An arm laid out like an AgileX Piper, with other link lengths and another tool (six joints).
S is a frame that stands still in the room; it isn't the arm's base.
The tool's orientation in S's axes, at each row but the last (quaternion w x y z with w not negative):
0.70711 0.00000 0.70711 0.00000
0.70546 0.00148 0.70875 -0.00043
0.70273 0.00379 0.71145 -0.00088
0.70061 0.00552 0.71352 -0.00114
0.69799 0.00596 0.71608 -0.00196
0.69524 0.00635 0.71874 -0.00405
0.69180 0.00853 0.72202 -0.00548
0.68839 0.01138 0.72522 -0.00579
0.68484 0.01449 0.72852 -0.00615
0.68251 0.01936 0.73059 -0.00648
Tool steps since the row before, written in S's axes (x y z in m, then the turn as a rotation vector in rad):
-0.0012 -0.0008 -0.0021 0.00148 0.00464 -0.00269
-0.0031 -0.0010 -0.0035 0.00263 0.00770 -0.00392
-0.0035 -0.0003 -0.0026 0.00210 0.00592 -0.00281
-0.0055 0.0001 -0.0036 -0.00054 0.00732 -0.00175
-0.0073 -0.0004 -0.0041 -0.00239 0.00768 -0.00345
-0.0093 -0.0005 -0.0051 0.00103 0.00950 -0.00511
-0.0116 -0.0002 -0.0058 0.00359 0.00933 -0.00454
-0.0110 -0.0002 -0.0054 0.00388 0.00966 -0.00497
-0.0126 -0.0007 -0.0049 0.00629 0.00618 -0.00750
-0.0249 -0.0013 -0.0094 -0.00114 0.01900 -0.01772
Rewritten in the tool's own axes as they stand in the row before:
0.0021 -0.0008 -0.0012 0.00269 0.00464 0.00148
0.0035 -0.0010 -0.0031 0.00392 0.00770 0.00263
0.0026 -0.0003 -0.0035 0.00281 0.00592 0.00210
0.0037 0.0000 -0.0054 0.00181 0.00730 -0.00058
0.0043 -0.0005 -0.0072 0.00355 0.00763 -0.00239
0.0054 -0.0007 -0.0091 0.00511 0.00950 0.00106
0.0063 -0.0005 -0.0113 0.00443 0.00938 0.00360
0.0060 -0.0005 -0.0107 0.00484 0.00972 0.00390
0.0057 -0.0011 -0.0122 0.00718 0.00628 0.00656
0.0110 -0.0024 -0.0241 0.01812 0.01864 -0.00061

